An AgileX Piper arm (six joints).
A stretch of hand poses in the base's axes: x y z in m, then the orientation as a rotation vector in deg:
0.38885 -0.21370 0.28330 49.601 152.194 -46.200
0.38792 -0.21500 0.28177 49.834 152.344 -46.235
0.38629 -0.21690 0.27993 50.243 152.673 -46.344
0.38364 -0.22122 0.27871 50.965 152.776 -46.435
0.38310 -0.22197 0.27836 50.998 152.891 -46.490
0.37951 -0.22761 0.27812 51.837 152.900 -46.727
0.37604 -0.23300 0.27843 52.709 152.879 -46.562
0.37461 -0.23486 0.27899 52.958 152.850 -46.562
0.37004 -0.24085 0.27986 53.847 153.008 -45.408
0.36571 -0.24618 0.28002 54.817 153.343 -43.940
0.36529 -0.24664 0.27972 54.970 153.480 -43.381
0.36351 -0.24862 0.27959 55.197 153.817 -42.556
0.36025 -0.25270 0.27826 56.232 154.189 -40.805
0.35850 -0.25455 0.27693 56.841 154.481 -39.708
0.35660 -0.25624 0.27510 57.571 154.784 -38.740
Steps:
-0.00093 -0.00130 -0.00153 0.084 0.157 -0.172
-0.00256 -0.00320 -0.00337 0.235 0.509 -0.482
-0.00521 -0.00752 -0.00459 0.348 0.685 -1.000
-0.00575 -0.00827 -0.00494 0.374 0.808 -1.034
-0.00934 -0.01391 -0.00518 0.387 0.979 -1.651
-0.01281 -0.01930 -0.00487 0.610 0.955 -2.229
-0.01424 -0.02116 -0.00431 0.638 0.950 -2.401
-0.01881 -0.02715 -0.00344 1.477 0.659 -2.851
-0.02314 -0.03248 -0.00328 2.578 0.404 -3.319
-0.02356 -0.03294 -0.00358 2.966 0.300 -3.349
-0.02534 -0.03492 -0.00371 3.598 0.265 -3.397
-0.02860 -0.03900 -0.00504 4.885 -0.036 -3.880
-0.03035 -0.04085 -0.00637 5.712 -0.167 -4.158
-0.03225 -0.04254 -0.00820 6.492 -0.215 -4.540

